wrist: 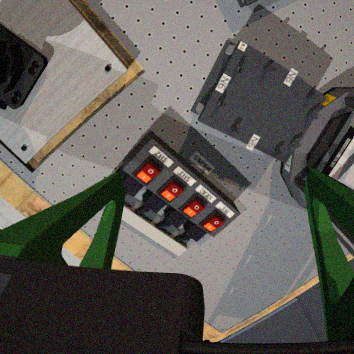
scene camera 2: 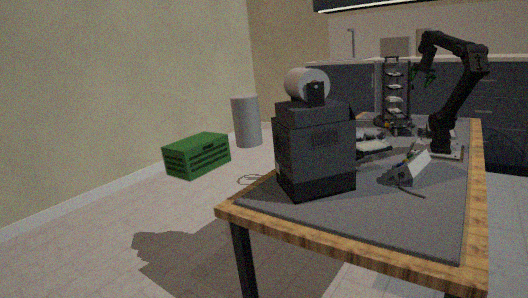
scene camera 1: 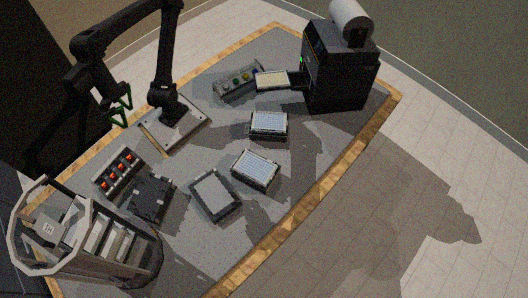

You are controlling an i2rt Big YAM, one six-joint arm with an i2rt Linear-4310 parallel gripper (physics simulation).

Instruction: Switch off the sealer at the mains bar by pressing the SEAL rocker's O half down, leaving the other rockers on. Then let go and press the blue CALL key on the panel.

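Places are measured from the arm's base along level axes (x left, y back, z up), in millimetres.
Pixels of known places: gripper, fingertip midpoint: (wrist: 211, 179) (scene camera 2: 417, 84) (scene camera 1: 128, 118); arm's base, link origin: (wrist: 0, 60) (scene camera 2: 440, 149) (scene camera 1: 174, 114).
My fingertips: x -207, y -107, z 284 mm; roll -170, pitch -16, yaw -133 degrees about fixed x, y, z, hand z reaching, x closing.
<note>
For each thing: its top centre in the pictures, then the offset to it from my fingertips.
- grey panel, top centre: (scene camera 1: 237, 72) (scene camera 2: 413, 155) dx +493, dy -33, dz -218 mm
- dark block, top centre: (wrist: 271, 110) (scene camera 1: 147, 192) (scene camera 2: 401, 120) dx -124, dy -77, dz -226 mm
- tall slotted rack, top centre: (scene camera 1: 39, 216) (scene camera 2: 393, 56) dx -335, dy -129, dz +138 mm
- grey tray, top centre: (scene camera 1: 213, 193) (scene camera 2: 368, 132) dx +16, dy -260, dz -264 mm
- black machine, top centre: (scene camera 1: 350, 4) (scene camera 2: 307, 67) dx +667, dy -403, dz +154 mm
- plate, top centre: (scene camera 1: 272, 77) (scene camera 2: 371, 143) dx +498, dy -202, dz -173 mm
The mains bar (scene camera 1: 109, 167) (wrist: 231, 216) lies at the table's left side. Its rockers (wrist: 148, 172) (wrist: 172, 191) (wrist: 194, 207) (wrist: 214, 223) stand in a row, each lit orange on the half away from the label; the small labels are too blurred to read surely. My gripper (scene camera 1: 128, 117) (scene camera 2: 420, 84) (wrist: 211, 179) is open and empty, high above the table; in the wrist view the bar shows between its fingers, nearer the left one. The grey panel (scene camera 1: 228, 91) (scene camera 2: 421, 167) stands at the back with coloured keys. Its blue key (scene camera 1: 255, 71) is partly hidden by a plate.
A dark block (scene camera 1: 150, 197) (wrist: 260, 107) lies beside the bar, and a tall slotted rack (scene camera 1: 97, 271) stands close by. Plates (scene camera 1: 270, 121) (scene camera 1: 256, 167) and a grey tray (scene camera 1: 215, 194) lie mid-table. A black machine (scene camera 1: 337, 80) (scene camera 2: 315, 150) holds a plate (scene camera 1: 272, 80) beside the panel.
</note>
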